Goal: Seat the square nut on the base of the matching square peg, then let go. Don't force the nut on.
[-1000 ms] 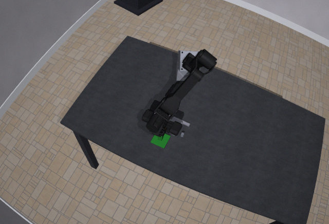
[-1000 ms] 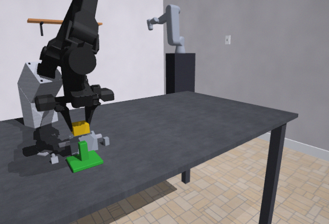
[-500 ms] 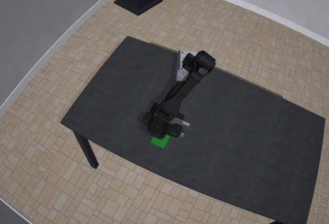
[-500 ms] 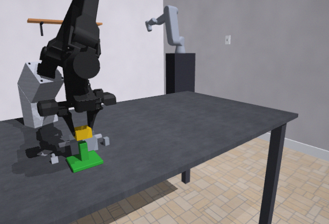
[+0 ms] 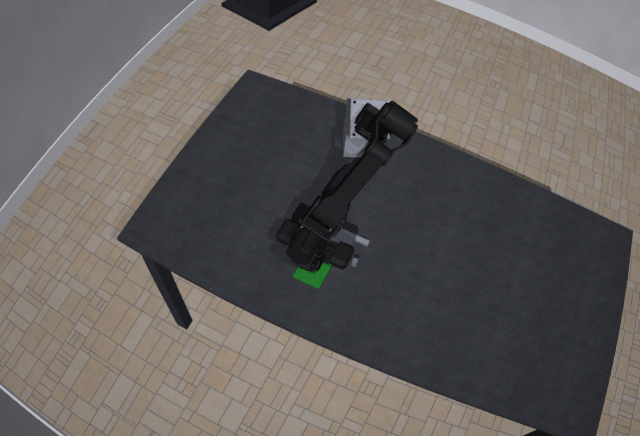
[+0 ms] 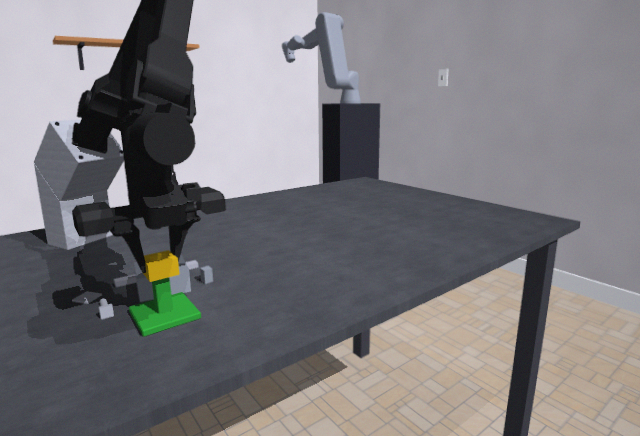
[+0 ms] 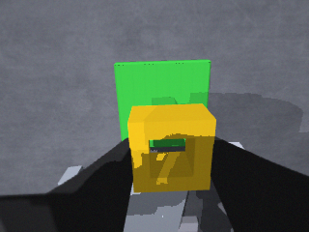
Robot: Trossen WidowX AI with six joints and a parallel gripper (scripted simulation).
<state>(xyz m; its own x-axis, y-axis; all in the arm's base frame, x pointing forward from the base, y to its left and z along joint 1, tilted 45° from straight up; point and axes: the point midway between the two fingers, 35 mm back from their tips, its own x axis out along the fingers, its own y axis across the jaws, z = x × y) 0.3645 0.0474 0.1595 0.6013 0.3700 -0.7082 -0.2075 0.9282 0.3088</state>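
The grey square nut is 100 mm behind my hand and 90 mm below it. From my hand the other things lie so: flat tile (120 mm to the right, 110 mm below, 100 mm behind).
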